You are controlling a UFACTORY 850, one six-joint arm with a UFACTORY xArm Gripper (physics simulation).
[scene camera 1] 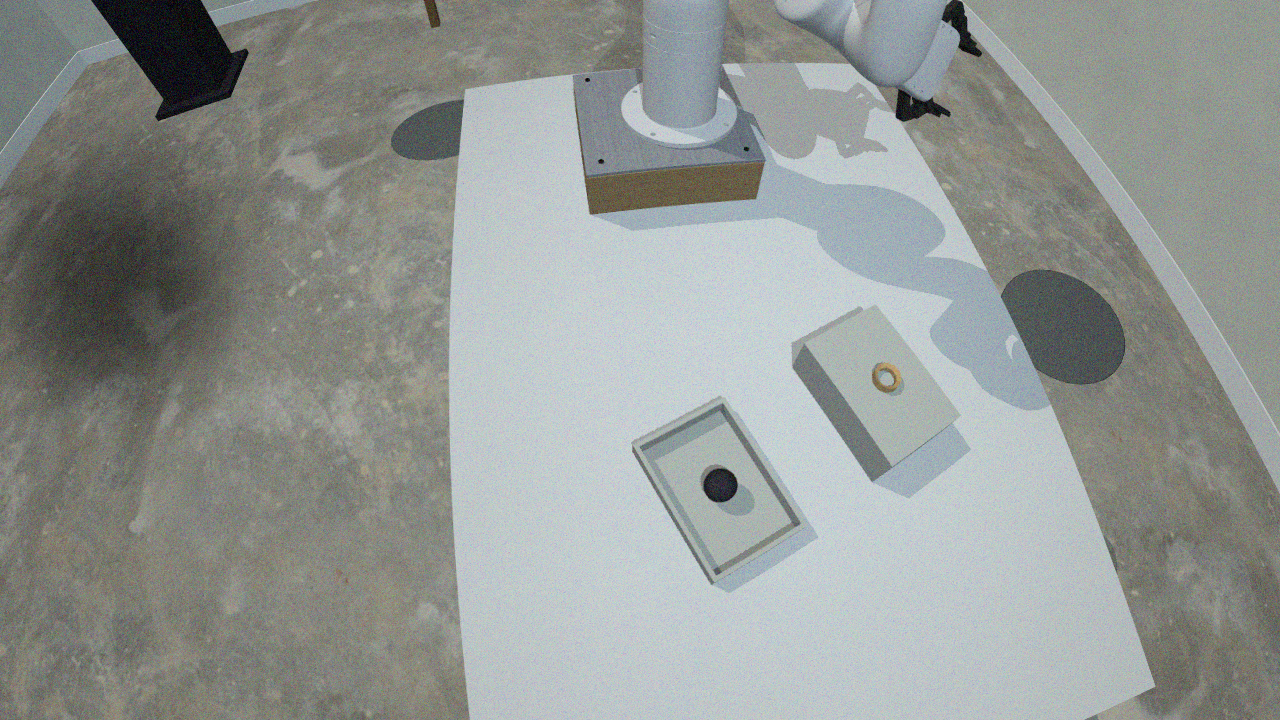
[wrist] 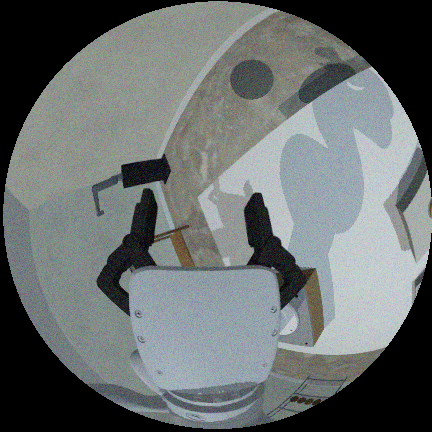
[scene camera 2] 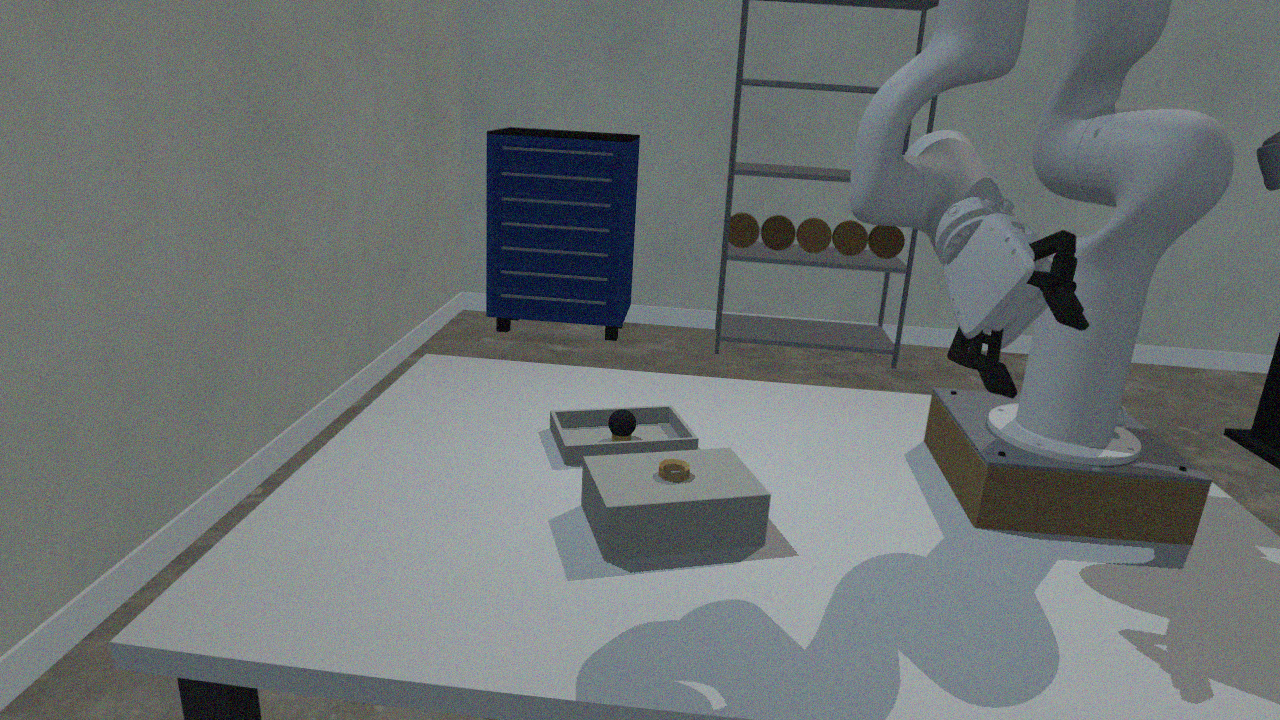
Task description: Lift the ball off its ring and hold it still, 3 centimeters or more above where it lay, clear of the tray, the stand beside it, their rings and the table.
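The dark ball (scene camera 1: pixel 719 484) (scene camera 2: pixel 622 422) rests inside the shallow grey tray (scene camera 1: pixel 677 420) (scene camera 2: pixel 680 443), near its middle. A bit of its orange ring (scene camera 2: pixel 622 437) shows under it in scene camera 2. The grey box-shaped stand (scene camera 1: pixel 841 358) (scene camera 2: pixel 689 528) (wrist: pixel 417 227) is beside the tray, with an empty orange ring (scene camera 1: pixel 876 376) (scene camera 2: pixel 663 471) on top. My gripper (scene camera 1: pixel 961 82) (scene camera 2: pixel 1047 358) (wrist: pixel 201 198) is open and empty, up beside the arm's base, far from the ball and tray. The ball does not show in the wrist view.
The white table (scene camera 1: pixel 537 358) (scene camera 2: pixel 358 537) bears the tray, the stand and the arm's wooden base block (scene camera 1: pixel 671 188) (scene camera 2: pixel 1074 501). A blue drawer cabinet (scene camera 2: pixel 559 223) and a metal shelf rack (scene camera 2: pixel 729 170) stand beyond the table. A black pillar (scene camera 1: pixel 174 53) stands on the floor.
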